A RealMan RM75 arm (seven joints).
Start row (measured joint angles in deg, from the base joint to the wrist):
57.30 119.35 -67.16 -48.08 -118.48 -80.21 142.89
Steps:
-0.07 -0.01 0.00 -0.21 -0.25 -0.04 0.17
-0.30 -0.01 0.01 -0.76 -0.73 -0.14 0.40
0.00 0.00 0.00 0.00 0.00 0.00 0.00
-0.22 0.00 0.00 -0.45 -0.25 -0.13 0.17
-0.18 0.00 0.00 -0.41 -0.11 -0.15 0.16
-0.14 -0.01 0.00 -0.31 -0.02 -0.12 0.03
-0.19 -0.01 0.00 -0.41 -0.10 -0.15 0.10
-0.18 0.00 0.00 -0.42 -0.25 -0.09 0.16
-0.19 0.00 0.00 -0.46 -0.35 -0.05 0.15
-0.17 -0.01 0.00 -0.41 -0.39 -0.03 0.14
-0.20 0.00 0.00 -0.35 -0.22 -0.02 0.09
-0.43 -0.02 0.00 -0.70 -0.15 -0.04 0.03
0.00 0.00 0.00 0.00 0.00 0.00 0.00
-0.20 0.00 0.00 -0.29 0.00 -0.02 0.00
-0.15 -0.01 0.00 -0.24 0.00 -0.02 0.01
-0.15 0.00 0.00 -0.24 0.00 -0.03 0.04
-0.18 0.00 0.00 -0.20 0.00 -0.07 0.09
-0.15 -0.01 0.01 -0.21 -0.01 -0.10 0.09
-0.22 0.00 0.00 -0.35 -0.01 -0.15 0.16
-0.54 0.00 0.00 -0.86 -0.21 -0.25 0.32
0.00 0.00 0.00 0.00 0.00 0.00 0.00
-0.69 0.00 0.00 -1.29 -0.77 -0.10 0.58
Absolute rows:
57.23 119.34 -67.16 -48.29 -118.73 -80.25 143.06
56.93 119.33 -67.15 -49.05 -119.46 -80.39 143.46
56.93 119.33 -67.15 -49.05 -119.46 -80.39 143.46
56.71 119.33 -67.15 -49.50 -119.71 -80.52 143.63
56.53 119.33 -67.15 -49.91 -119.82 -80.67 143.79
56.39 119.32 -67.15 -50.22 -119.84 -80.79 143.82
56.20 119.31 -67.15 -50.63 -119.94 -80.94 143.92
56.02 119.31 -67.15 -51.05 -120.19 -81.03 144.08
55.83 119.31 -67.15 -51.51 -120.54 -81.08 144.23
55.66 119.30 -67.15 -51.92 -120.93 -81.11 144.37
55.46 119.30 -67.15 -52.27 -121.15 -81.13 144.46
55.03 119.28 -67.15 -52.97 -121.30 -81.17 144.49
55.03 119.28 -67.15 -52.97 -121.30 -81.17 144.49
54.83 119.28 -67.15 -53.26 -121.30 -81.19 144.49
54.68 119.27 -67.15 -53.50 -121.30 -81.21 144.50
54.53 119.27 -67.15 -53.74 -121.30 -81.24 144.54
54.35 119.27 -67.15 -53.94 -121.30 -81.31 144.63
54.20 119.26 -67.14 -54.15 -121.31 -81.41 144.72
53.98 119.26 -67.14 -54.50 -121.32 -81.56 144.88
53.44 119.26 -67.14 -55.36 -121.53 -81.81 145.20
53.44 119.26 -67.14 -55.36 -121.53 -81.81 145.20
52.75 119.26 -67.14 -56.65 -122.30 -81.91 145.78

